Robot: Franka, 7 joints.
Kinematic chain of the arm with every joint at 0, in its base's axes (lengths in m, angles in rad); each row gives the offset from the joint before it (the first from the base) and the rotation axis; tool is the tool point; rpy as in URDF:
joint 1: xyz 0 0 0.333 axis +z
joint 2: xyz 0 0 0 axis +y
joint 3: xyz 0 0 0.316 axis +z
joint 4: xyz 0.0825 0 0 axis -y
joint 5: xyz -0.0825 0 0.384 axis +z
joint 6: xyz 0 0 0 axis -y
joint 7: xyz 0.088 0 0 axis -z
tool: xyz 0 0 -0.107 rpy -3.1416 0 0
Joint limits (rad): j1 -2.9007..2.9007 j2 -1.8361..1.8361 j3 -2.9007..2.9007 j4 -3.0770..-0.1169 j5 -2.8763..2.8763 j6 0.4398..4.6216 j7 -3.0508..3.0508
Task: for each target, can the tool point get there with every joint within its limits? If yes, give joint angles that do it. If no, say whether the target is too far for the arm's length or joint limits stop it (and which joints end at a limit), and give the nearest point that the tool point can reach.
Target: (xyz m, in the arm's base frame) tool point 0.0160 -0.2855 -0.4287
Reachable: no: joint limits stop it (at a limit: joint 2) | nearest point 0.0160 -0.2852 -0.3608 | short by 0.068 m
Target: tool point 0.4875 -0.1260 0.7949
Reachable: yes | joints 2.1817 -0.6567 -1.7054 -0.5680 0.1666 0.7853 1.5949
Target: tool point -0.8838 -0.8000 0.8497
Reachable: no: too far | nearest point -0.5836 -0.5282 0.6742 | short by 0.441 m
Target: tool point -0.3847 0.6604 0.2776
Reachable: yes | joints 1.9561 1.1555 0.6044 -0.7250 1.9971 3.5662 -2.0056
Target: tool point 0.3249 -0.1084 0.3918
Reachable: yes | joints -0.1836 -0.4246 0.0154 -2.5657 -0.5188 1.5852 1.5733
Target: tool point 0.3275 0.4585 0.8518
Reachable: yes | joints 1.9929 0.0962 -1.0199 -1.1999 2.1254 2.9512 1.9166
